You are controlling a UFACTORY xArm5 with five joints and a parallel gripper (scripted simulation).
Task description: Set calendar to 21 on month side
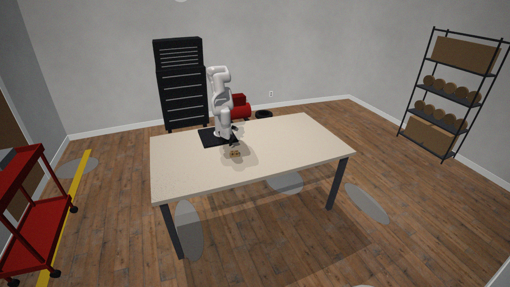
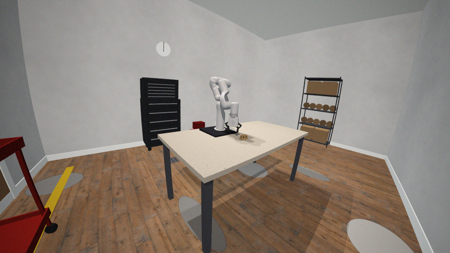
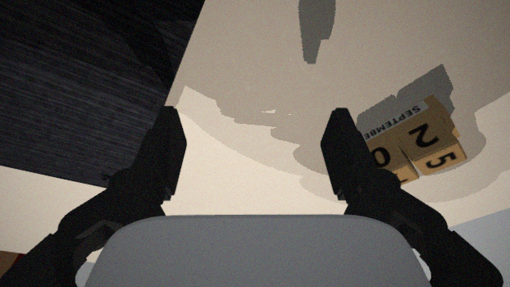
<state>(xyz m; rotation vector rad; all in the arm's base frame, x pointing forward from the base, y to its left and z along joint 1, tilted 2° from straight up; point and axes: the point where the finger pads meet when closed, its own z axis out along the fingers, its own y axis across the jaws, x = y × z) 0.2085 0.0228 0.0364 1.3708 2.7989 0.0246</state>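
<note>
Now: the wooden digit cube 12 cm ahead of my hand, 2 cm to the left of it and 2 cm below it. Also, from my hand: wooden tray (12 cm ahead, 4 cm to the left, 4 cm below).
</note>
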